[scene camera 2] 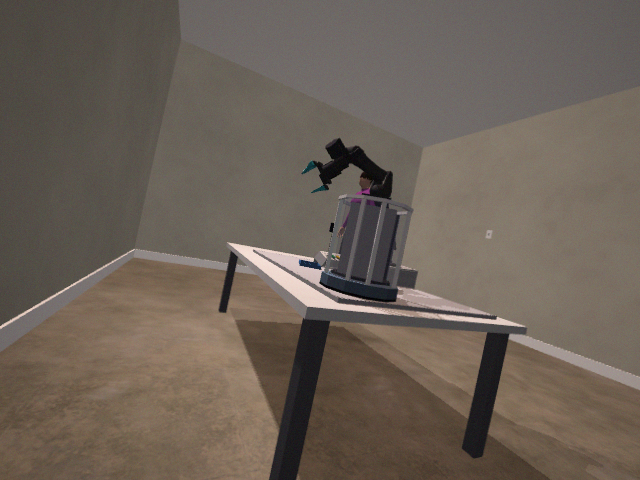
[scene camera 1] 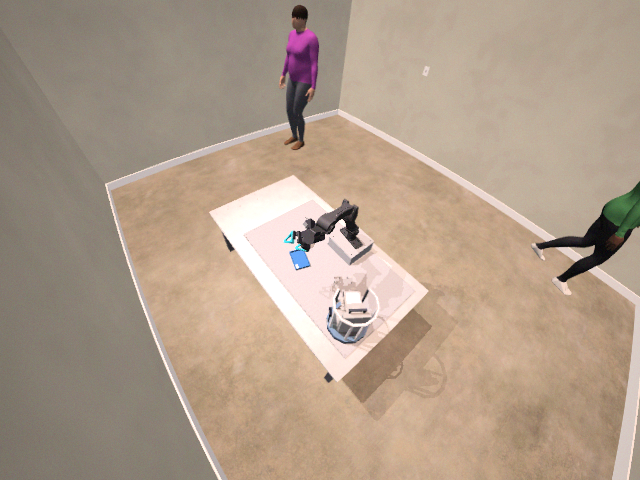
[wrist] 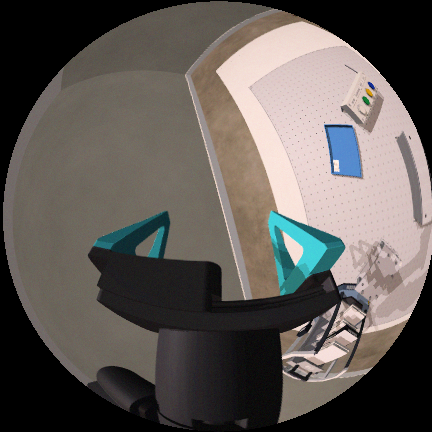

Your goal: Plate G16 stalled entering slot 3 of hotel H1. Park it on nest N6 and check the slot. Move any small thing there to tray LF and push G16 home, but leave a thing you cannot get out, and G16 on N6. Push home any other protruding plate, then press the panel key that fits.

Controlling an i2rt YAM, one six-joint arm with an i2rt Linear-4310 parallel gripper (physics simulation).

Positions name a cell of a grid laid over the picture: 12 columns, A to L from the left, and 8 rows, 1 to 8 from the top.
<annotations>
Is the gripper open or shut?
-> Open.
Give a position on a round plate rack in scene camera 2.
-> G4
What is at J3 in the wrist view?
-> A blue pad.
</annotations>
